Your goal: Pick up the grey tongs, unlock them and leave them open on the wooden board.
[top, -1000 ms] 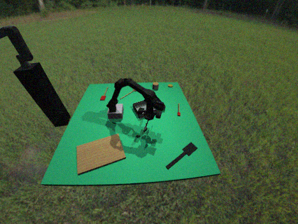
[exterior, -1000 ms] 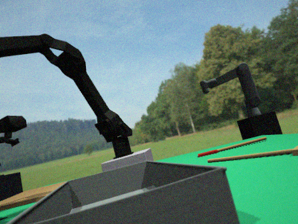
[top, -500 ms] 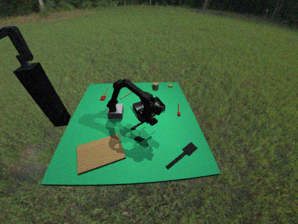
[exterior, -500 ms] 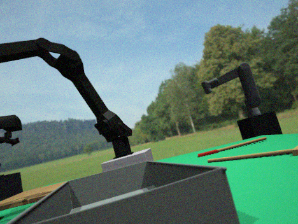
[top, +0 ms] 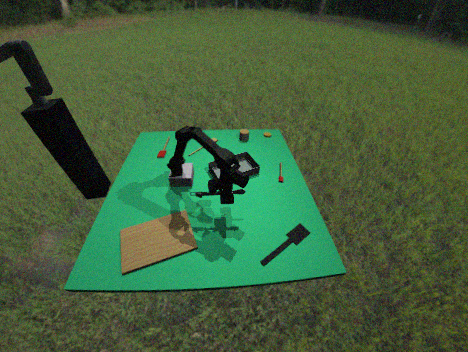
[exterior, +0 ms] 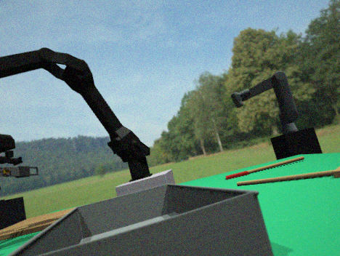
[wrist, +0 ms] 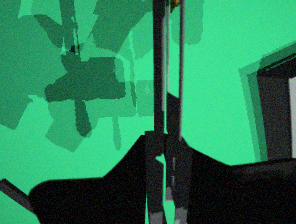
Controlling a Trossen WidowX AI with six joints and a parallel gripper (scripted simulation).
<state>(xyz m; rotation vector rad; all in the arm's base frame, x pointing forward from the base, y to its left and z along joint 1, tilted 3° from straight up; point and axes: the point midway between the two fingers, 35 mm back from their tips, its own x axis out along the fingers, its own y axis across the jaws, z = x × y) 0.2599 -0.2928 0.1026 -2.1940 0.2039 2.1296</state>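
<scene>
Now: the wooden board 38 cm behind my gripper tip, 12 cm below it and 10 cm to the right of it. The rest, counted from my gripper tip: black spatula (28 cm ahead, 25 cm to the right, 12 cm below); then yellow lock piece (8 cm behind, 4 cm above, 1 cm to the left); then roasting tin (33 cm to the left, 12 cm ahead, 10 cm below).
</scene>
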